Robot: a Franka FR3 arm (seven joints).
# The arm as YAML. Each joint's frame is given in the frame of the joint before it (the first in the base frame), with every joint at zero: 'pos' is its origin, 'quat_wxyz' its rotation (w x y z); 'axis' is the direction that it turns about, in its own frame. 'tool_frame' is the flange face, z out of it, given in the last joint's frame.
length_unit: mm
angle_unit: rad
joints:
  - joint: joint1
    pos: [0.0, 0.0, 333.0]
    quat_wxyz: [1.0, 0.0, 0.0, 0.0]
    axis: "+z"
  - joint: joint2
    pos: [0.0, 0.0, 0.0]
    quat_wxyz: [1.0, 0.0, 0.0, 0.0]
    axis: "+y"
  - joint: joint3
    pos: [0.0, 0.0, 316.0]
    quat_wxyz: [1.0, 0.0, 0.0, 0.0]
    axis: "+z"
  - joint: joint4
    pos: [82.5, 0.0, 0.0]
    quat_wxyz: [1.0, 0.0, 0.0, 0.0]
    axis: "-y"
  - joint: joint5
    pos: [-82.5, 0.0, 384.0]
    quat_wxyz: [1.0, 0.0, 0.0, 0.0]
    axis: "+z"
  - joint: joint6
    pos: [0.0, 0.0, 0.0]
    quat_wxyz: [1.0, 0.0, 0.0, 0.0]
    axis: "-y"
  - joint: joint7
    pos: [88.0, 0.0, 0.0]
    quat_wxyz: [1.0, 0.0, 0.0, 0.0]
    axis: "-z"
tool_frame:
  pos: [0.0, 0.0, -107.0]
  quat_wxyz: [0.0, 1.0, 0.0, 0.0]
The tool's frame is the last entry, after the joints.
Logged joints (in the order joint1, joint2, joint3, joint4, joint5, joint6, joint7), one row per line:
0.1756 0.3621 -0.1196 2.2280 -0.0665 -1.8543 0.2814
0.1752 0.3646 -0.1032 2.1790 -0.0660 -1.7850 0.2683
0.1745 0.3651 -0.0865 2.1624 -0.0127 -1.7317 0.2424
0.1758 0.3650 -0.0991 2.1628 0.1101 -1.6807 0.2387
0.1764 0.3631 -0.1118 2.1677 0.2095 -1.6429 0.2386
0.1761 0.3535 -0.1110 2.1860 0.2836 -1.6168 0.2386
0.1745 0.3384 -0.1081 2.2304 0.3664 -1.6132 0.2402
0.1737 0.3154 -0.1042 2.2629 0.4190 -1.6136 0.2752
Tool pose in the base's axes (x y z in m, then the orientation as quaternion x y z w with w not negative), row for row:
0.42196 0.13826 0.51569 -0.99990 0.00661 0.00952 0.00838
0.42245 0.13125 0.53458 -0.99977 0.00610 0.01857 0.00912
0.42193 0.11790 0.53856 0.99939 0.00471 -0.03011 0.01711
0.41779 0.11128 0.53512 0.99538 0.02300 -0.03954 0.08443
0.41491 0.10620 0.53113 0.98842 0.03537 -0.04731 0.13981
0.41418 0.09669 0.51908 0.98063 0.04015 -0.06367 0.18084
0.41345 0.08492 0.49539 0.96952 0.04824 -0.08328 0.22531
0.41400 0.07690 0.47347 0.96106 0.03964 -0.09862 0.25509
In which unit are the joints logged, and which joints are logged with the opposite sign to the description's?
The joints are logged in radians. Opposite sign: joint2, joint3, joint4, joint5, joint6.
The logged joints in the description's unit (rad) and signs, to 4 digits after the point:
0.1756 -0.3621 0.1196 -2.2280 0.0665 1.8543 0.2814
0.1752 -0.3646 0.1032 -2.1790 0.0660 1.7850 0.2683
0.1745 -0.3651 0.0865 -2.1624 0.0127 1.7317 0.2424
0.1758 -0.3650 0.0991 -2.1628 -0.1101 1.6807 0.2387
0.1764 -0.3631 0.1118 -2.1677 -0.2095 1.6429 0.2386
0.1761 -0.3535 0.1110 -2.1860 -0.2836 1.6168 0.2386
0.1745 -0.3384 0.1081 -2.2304 -0.3664 1.6132 0.2402
0.1737 -0.3154 0.1042 -2.2629 -0.4190 1.6136 0.2752

